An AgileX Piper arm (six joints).
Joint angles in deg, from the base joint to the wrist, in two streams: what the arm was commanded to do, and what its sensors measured. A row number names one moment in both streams.
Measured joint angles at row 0:
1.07 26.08 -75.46 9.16 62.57 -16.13
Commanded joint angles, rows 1 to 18:
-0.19 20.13 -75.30 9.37 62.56 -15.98
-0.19 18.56 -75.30 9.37 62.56 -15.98
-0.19 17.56 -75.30 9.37 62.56 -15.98
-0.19 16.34 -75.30 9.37 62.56 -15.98
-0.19 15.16 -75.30 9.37 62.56 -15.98
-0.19 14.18 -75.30 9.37 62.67 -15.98
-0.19 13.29 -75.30 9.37 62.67 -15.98
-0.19 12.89 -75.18 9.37 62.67 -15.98
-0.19 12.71 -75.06 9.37 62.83 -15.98
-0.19 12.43 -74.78 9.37 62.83 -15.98
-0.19 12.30 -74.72 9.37 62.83 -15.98
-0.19 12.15 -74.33 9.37 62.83 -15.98
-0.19 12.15 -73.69 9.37 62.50 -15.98
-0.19 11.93 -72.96 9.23 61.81 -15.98
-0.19 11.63 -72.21 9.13 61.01 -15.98
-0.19 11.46 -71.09 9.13 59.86 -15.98
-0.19 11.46 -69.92 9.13 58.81 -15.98
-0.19 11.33 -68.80 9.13 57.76 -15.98
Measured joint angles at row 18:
0.13 11.84 -72.46 9.31 61.46 -16.13
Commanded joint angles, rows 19 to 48:
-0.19 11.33 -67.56 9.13 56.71 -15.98
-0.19 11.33 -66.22 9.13 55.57 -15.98
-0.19 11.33 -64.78 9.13 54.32 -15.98
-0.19 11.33 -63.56 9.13 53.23 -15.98
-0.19 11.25 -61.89 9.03 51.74 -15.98
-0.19 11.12 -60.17 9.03 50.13 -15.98
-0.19 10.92 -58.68 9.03 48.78 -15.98
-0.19 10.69 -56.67 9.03 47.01 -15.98
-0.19 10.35 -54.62 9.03 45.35 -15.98
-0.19 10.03 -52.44 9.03 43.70 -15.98
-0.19 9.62 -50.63 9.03 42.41 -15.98
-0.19 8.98 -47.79 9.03 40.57 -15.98
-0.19 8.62 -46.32 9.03 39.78 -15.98
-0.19 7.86 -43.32 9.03 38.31 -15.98
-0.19 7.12 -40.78 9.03 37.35 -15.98
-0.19 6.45 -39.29 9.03 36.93 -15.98
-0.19 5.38 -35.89 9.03 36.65 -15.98
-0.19 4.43 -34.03 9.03 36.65 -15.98
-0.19 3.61 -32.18 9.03 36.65 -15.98
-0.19 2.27 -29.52 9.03 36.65 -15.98
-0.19 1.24 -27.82 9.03 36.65 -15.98
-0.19 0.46 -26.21 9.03 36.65 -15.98
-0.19 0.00 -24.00 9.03 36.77 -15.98
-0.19 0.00 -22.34 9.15 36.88 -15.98
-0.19 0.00 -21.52 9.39 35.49 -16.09
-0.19 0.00 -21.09 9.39 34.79 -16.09
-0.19 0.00 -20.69 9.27 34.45 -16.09
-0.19 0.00 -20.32 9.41 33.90 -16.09
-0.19 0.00 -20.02 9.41 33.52 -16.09
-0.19 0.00 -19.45 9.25 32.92 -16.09
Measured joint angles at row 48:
0.13 0.33 -21.02 9.20 36.17 -16.13
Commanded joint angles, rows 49 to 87:
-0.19 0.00 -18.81 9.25 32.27 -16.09
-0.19 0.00 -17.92 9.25 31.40 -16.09
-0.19 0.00 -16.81 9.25 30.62 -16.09
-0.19 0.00 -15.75 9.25 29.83 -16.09
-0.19 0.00 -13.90 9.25 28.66 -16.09
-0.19 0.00 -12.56 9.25 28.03 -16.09
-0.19 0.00 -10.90 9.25 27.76 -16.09
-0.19 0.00 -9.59 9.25 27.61 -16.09
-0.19 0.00 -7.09 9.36 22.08 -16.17
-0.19 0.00 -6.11 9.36 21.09 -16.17
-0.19 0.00 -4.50 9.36 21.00 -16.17
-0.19 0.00 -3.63 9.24 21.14 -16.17
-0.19 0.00 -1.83 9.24 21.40 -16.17
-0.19 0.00 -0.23 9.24 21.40 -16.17
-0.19 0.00 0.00 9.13 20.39 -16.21
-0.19 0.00 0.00 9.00 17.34 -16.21
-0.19 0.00 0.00 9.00 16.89 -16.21
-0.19 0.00 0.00 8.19 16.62 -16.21
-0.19 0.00 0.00 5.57 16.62 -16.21
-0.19 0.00 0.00 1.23 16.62 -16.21
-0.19 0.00 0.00 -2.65 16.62 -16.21
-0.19 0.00 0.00 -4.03 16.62 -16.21
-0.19 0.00 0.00 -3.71 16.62 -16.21
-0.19 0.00 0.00 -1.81 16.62 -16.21
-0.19 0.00 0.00 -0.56 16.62 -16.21
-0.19 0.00 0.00 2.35 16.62 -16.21
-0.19 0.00 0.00 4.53 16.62 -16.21
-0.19 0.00 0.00 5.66 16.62 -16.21
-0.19 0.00 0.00 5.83 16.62 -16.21
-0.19 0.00 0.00 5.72 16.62 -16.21
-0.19 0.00 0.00 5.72 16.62 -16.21
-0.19 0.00 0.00 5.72 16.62 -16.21
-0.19 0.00 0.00 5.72 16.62 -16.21
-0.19 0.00 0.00 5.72 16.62 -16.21
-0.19 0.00 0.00 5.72 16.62 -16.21
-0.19 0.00 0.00 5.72 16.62 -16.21
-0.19 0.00 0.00 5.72 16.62 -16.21
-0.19 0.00 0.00 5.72 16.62 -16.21
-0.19 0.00 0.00 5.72 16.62 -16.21
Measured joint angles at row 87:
0.13 0.33 -0.23 5.50 17.47 -16.13
